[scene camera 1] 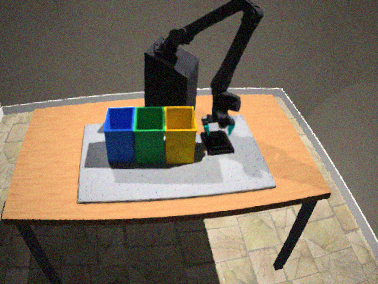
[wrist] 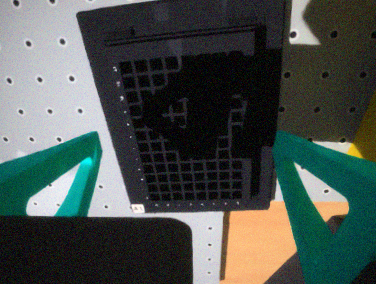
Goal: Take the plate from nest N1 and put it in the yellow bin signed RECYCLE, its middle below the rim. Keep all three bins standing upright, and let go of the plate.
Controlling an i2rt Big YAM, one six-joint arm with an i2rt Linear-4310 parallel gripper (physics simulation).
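Places are measured from the arm's base along level axes (x up, y right, z ahead), in millimetres.
Pixels of known places: gripper, between the fingertips: (scene camera 1: 218,136) (wrist: 187,141); arm's base, origin of its link: (scene camera 1: 164,53).
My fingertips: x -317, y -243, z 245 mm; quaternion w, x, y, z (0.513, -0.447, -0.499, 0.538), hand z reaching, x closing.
For each thing: its middle in the pictures, then the offset to it from my fingertips. "spot": a spot on its surface instead. Level surfaces: height alone.
- black plate, middle of its body: (wrist: 189,134) (scene camera 1: 217,139) dy -1, dx -33, dz -13 mm
- dark nest, a spot on its surface: (wrist: 95,24) (scene camera 1: 232,149) spot: dy -59, dx -40, dz +53 mm
- yellow bin, middle of its body: (scene camera 1: 179,135) dy +185, dx +38, dz +37 mm
- green bin, middle of its body: (scene camera 1: 149,135) dy +316, dx +38, dz +33 mm
- blue bin, middle of its body: (scene camera 1: 120,135) dy +446, dx +38, dz +26 mm
- pale perforated board, height of its surface: dx -52 mm
- wooden table, height of its surface: dx -65 mm
The black plate (scene camera 1: 218,140) (wrist: 200,180), with a grid of square wells and a small A1 label, lies flat in the dark nest (scene camera 1: 228,151) (wrist: 95,24); where plate ends and nest begins is hard to tell, and a shadow covers part of the wells. My gripper (scene camera 1: 219,131) (wrist: 187,141) is wide open and empty above the plate, its teal fingers toward opposite sides of it. In the wrist view the right fingertip overlaps the plate's right edge and the left one stands outside the left edge. The yellow bin (scene camera 1: 180,147) (wrist: 369,135) stands upright left of the plate. No RECYCLE sign is readable.
The green bin (scene camera 1: 150,148) and the blue bin (scene camera 1: 120,147) stand upright in a row with the yellow one on the pale perforated board (scene camera 1: 150,187) (wrist: 45,100). The board lies on a wooden table (scene camera 1: 50,165) (wrist: 250,240). The arm's dark pedestal (scene camera 1: 167,80) stands behind the bins.
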